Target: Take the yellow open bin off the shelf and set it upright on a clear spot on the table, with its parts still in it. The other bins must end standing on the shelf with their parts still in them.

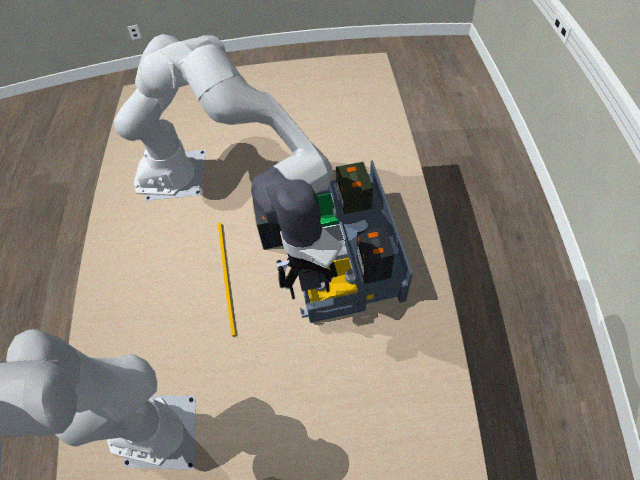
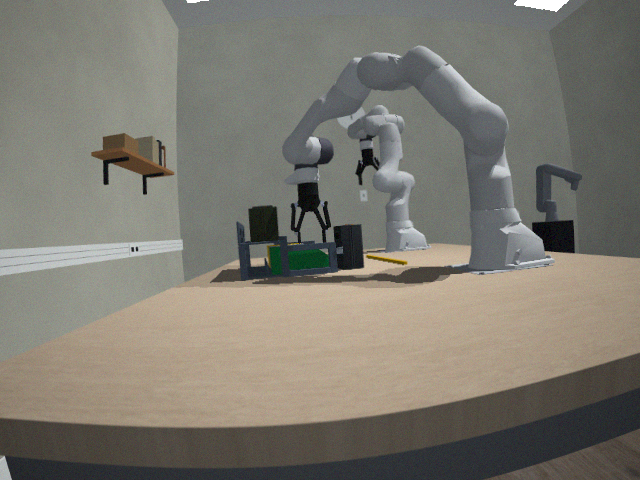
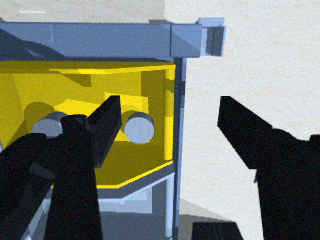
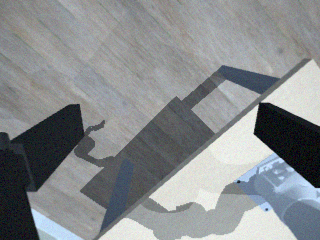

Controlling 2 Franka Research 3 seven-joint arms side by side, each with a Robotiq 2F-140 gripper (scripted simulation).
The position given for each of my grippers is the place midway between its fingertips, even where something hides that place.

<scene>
In view: my left gripper [image 2: 312, 248], my right gripper [image 4: 169, 119], a blue-grey shelf [image 1: 380, 215] and a yellow bin [image 1: 338, 286].
The blue-grey shelf is seen too in image 3 [image 3: 34, 41]. The yellow bin also shows in image 3 [image 3: 41, 87]. My left gripper is seen too in image 1 [image 1: 310, 291] and in image 3 [image 3: 169, 110]. Image 4 misses the blue-grey shelf: it is out of frame. Image 4 misses the yellow bin: it is out of frame.
</scene>
